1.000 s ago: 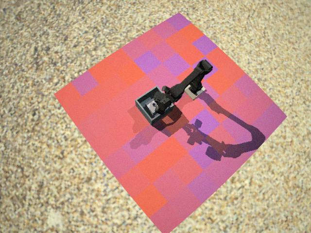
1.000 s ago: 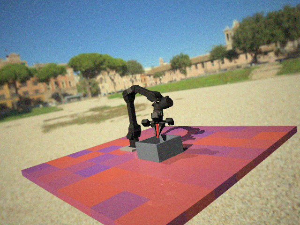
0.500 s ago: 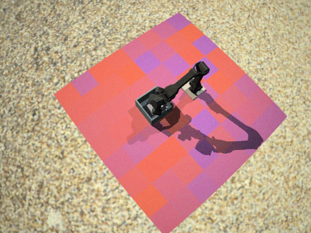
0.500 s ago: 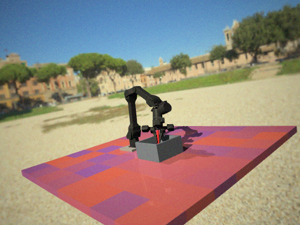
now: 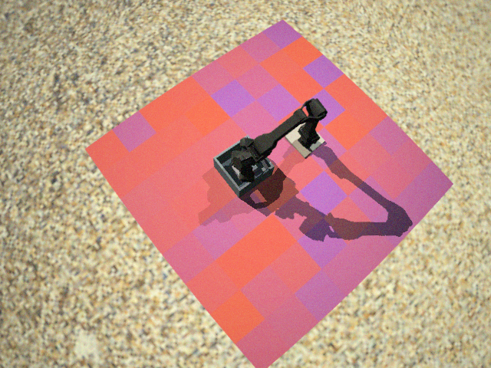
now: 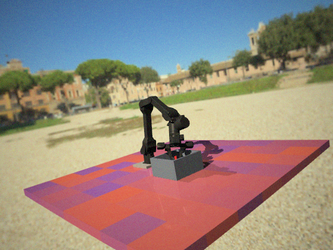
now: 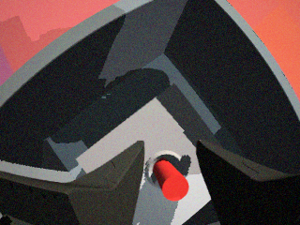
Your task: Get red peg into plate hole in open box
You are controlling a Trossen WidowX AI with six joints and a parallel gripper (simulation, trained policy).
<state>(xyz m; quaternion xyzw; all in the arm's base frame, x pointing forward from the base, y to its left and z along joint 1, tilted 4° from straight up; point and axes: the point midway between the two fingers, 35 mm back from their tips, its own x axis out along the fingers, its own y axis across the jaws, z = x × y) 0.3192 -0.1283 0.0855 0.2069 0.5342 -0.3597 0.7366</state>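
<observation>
The red peg lies 20 mm to the left of my gripper tip, 10 mm below it and 10 mm behind it. Also, from my gripper tip: grey box 40 mm below, 20 mm to the left, 10 mm behind.
</observation>
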